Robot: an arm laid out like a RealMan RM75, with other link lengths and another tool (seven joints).
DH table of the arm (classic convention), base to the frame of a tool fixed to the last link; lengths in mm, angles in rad. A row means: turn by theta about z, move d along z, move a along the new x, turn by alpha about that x. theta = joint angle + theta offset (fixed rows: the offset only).
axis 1: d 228.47  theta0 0  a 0  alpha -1.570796
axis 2: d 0  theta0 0  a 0  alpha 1.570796
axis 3: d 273.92  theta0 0  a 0  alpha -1.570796
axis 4: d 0  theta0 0  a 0  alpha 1.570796
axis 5: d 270.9  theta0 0  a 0  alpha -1.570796
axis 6: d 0  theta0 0  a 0  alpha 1.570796
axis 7: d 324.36  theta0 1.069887  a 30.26  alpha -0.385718
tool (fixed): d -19.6  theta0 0  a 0  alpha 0
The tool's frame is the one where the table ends.
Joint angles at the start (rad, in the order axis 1, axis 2, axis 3, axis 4, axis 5, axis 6, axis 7):
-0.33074, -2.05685, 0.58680, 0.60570, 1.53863, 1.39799, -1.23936
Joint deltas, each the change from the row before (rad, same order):
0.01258, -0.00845, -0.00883, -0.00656, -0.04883, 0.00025, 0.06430
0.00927, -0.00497, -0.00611, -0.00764, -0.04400, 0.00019, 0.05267
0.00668, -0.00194, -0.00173, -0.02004, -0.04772, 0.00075, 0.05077
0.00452, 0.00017, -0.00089, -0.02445, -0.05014, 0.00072, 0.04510
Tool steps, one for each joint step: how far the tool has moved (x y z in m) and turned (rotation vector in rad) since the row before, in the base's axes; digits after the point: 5 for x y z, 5 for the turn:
-0.00214, -0.00092, 0.00938, 0.06498, 0.00837, -0.00898
-0.00213, -0.00048, 0.00895, 0.05569, 0.00677, -0.00499
-0.00263, -0.00074, 0.00697, 0.04952, -0.00057, -0.00080
-0.00314, -0.00031, 0.00752, 0.04764, -0.00644, 0.00356

